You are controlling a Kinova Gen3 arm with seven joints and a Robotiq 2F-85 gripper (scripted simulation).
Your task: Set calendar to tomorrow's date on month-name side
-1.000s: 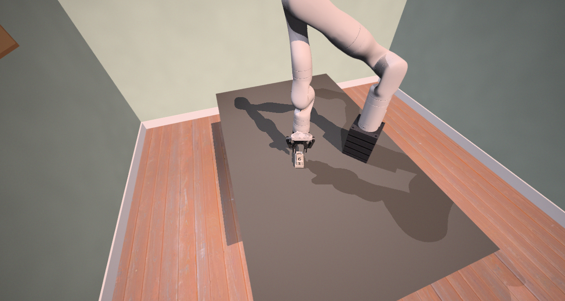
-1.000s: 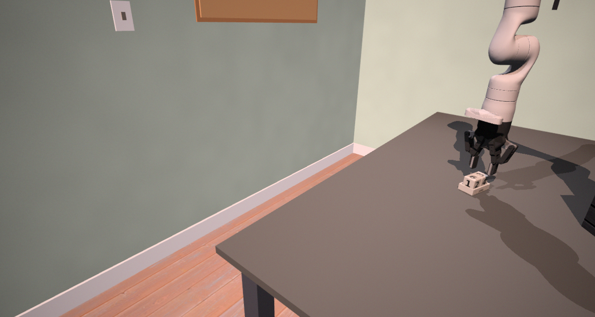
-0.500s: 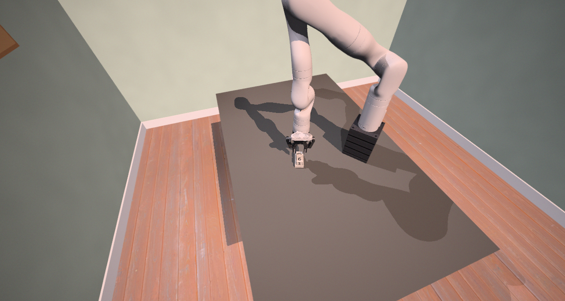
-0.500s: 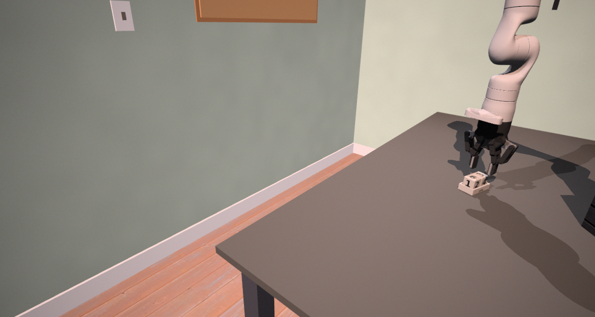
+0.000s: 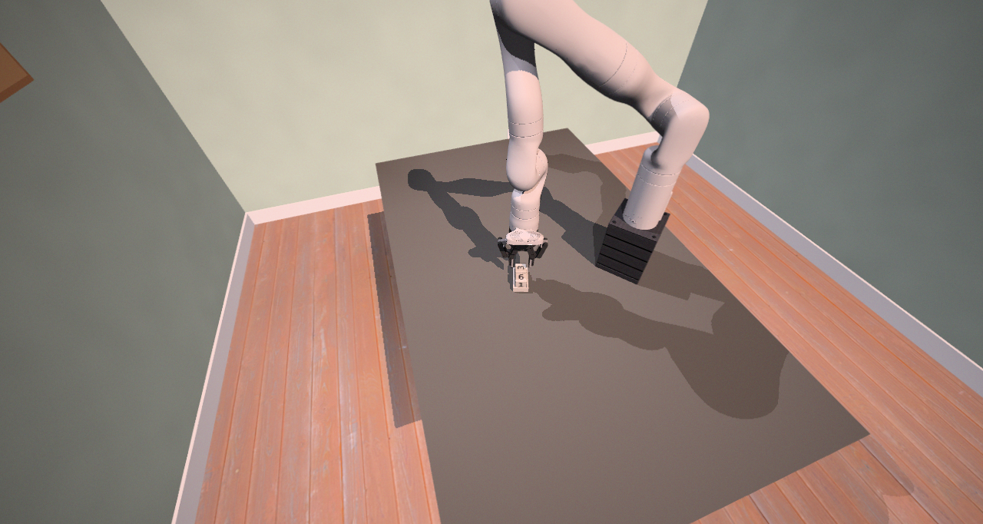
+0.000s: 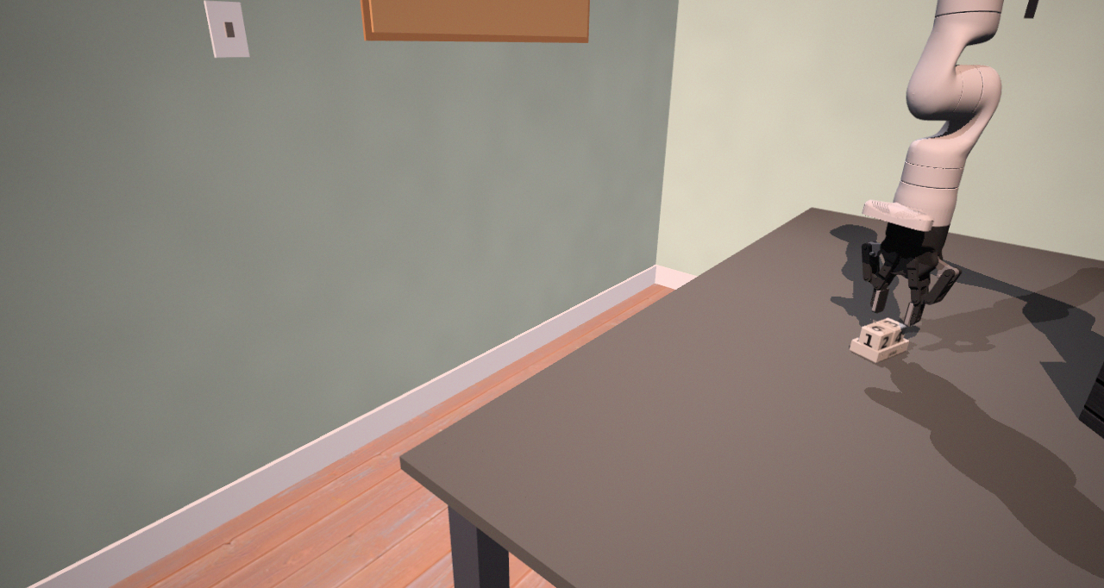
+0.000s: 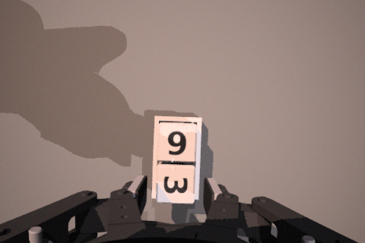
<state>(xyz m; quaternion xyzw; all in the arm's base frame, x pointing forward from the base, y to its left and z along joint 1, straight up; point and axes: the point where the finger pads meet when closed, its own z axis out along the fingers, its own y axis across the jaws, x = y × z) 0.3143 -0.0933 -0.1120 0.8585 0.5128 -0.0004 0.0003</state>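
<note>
My hand is 40 mm above the cube. The rest, counted from my hand: pale tray 10 mm ahead, 20 mm to the left, 60 mm below.
</note>
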